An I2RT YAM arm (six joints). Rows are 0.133 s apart.
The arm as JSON. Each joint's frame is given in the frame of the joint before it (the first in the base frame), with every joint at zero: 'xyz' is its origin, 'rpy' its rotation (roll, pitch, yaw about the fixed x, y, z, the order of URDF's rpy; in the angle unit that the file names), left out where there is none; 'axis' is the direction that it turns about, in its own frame. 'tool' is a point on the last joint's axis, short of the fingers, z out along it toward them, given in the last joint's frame.
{
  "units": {
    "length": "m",
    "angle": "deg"
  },
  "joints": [
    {
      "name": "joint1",
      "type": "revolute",
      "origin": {
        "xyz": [
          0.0,
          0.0,
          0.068
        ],
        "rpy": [
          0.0,
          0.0,
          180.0
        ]
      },
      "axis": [
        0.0,
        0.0,
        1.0
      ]
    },
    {
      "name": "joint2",
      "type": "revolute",
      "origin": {
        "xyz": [
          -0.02,
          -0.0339,
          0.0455
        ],
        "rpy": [
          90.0,
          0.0,
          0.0
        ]
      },
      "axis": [
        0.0,
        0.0,
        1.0
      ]
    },
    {
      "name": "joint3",
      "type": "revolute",
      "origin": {
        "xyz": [
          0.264,
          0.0,
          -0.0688
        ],
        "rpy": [
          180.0,
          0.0,
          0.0
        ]
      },
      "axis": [
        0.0,
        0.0,
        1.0
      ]
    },
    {
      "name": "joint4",
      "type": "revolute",
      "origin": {
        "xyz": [
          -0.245,
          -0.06,
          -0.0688
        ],
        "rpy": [
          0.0,
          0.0,
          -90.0
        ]
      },
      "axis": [
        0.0,
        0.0,
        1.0
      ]
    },
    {
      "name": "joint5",
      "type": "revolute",
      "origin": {
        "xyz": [
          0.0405,
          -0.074,
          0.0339
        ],
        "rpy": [
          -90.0,
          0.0,
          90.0
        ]
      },
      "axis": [
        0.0,
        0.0,
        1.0
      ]
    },
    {
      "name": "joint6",
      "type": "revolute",
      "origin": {
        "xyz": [
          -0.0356,
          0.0,
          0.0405
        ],
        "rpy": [
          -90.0,
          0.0,
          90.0
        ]
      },
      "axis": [
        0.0,
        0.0,
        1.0
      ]
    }
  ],
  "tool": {
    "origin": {
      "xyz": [
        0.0,
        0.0,
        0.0
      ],
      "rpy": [
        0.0,
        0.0,
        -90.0
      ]
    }
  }
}
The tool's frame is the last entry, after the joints.
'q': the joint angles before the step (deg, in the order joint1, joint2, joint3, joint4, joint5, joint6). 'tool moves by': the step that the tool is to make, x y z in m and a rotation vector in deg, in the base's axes. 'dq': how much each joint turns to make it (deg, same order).
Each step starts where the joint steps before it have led.
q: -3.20, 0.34, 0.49, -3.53, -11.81, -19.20
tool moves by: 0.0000, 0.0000, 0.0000, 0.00, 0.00, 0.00
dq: 0.00, 0.00, 0.00, 0.00, 0.00, 0.00
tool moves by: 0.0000, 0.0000, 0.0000, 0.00, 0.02, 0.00
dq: 0.00, 0.01, 0.01, -0.02, 0.00, 0.00
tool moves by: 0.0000, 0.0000, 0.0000, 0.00, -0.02, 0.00
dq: 0.00, -0.01, -0.01, 0.02, 0.00, 0.00
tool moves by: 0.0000, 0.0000, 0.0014, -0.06, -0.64, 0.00
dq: 0.00, -0.01, 0.05, 0.58, 0.00, -0.02
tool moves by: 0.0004, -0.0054, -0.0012, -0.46, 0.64, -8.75
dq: 0.02, 0.06, 0.00, -0.56, 8.78, -0.03
